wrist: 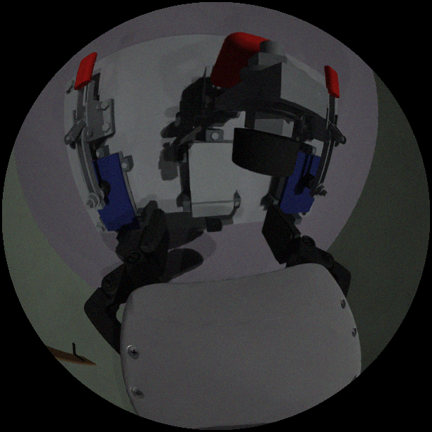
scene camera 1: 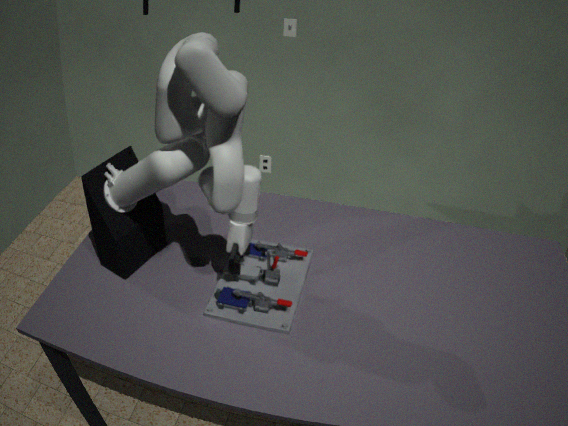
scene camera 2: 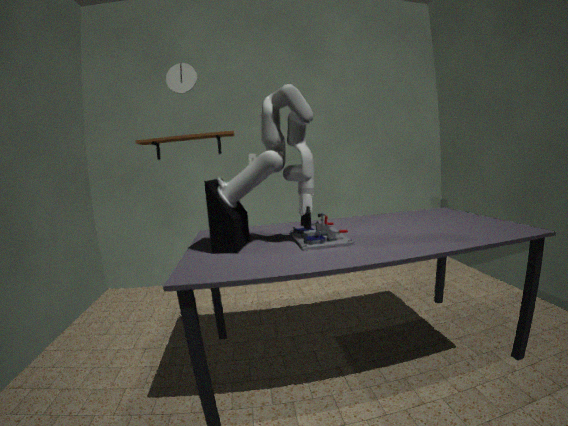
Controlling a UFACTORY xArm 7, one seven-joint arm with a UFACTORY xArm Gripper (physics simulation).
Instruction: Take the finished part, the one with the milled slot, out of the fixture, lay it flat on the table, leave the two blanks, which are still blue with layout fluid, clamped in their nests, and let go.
In view: my gripper point(scene camera 1: 239, 263), a blue blank point(wrist: 293, 196), a blue blank point(wrist: 119, 211), a finished part point(wrist: 212, 175) and a fixture plate point(scene camera 1: 293, 273).
My gripper also shows in the wrist view point(wrist: 217, 220). The fixture plate is seen too in the wrist view point(wrist: 150, 82).
